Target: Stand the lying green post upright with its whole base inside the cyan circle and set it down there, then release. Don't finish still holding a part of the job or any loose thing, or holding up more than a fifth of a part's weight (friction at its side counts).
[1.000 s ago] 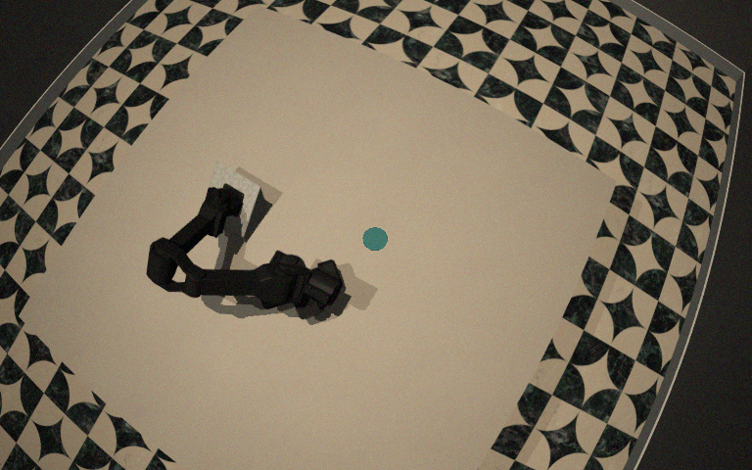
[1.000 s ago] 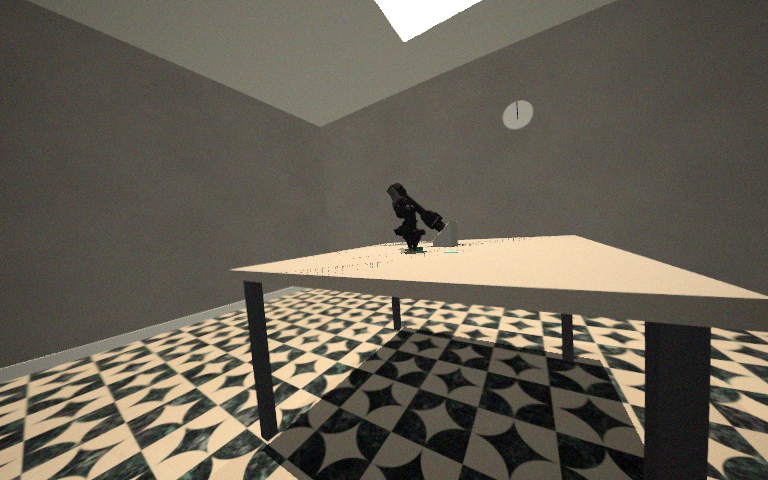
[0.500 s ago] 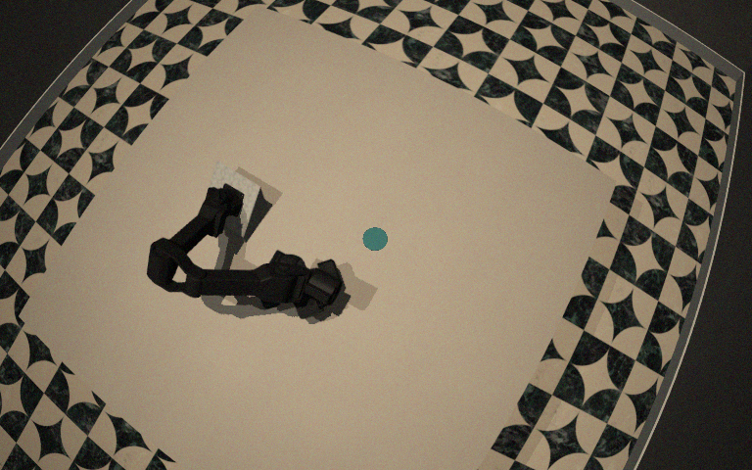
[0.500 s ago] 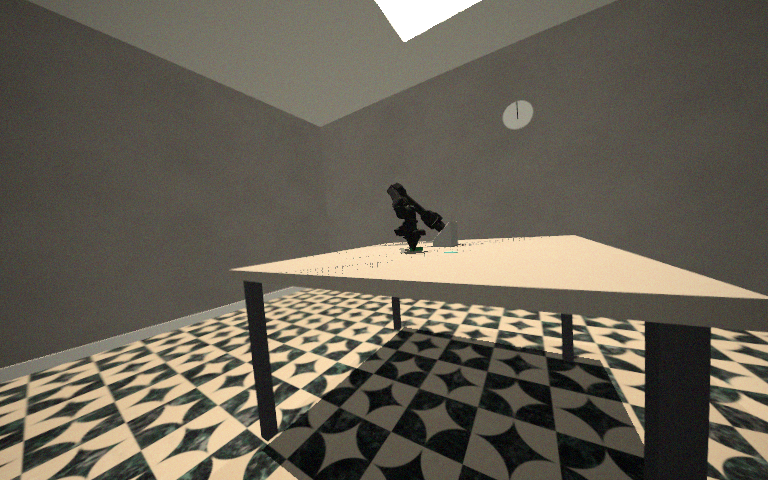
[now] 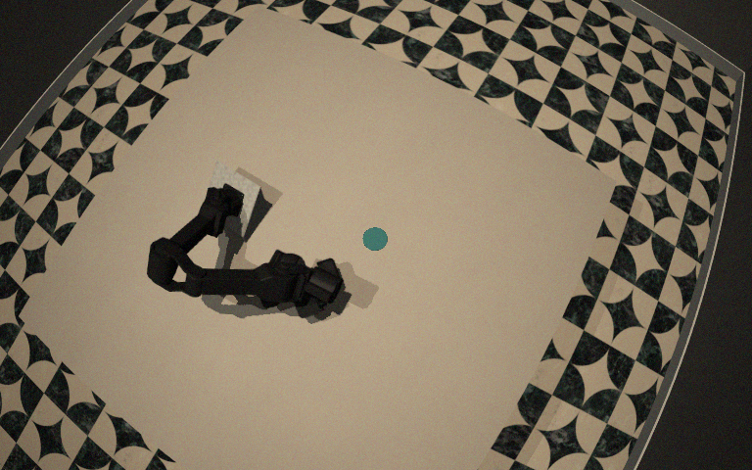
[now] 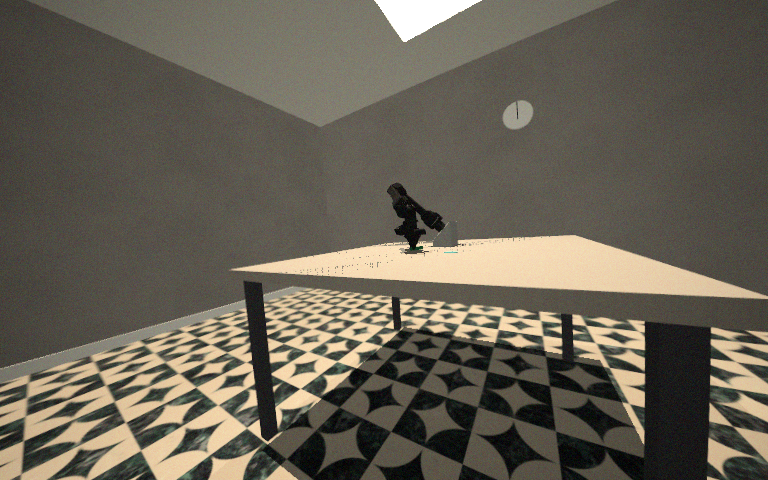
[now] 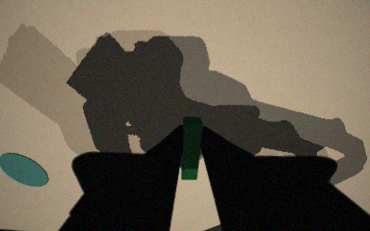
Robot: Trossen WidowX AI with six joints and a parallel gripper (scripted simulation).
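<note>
The cyan circle is 8 cm ahead of my hand, 21 cm to the left of it and 4 cm below it. From my hand the other things lie so: green post 2 cm behind, 1 cm to the left, 3 cm below.
</note>
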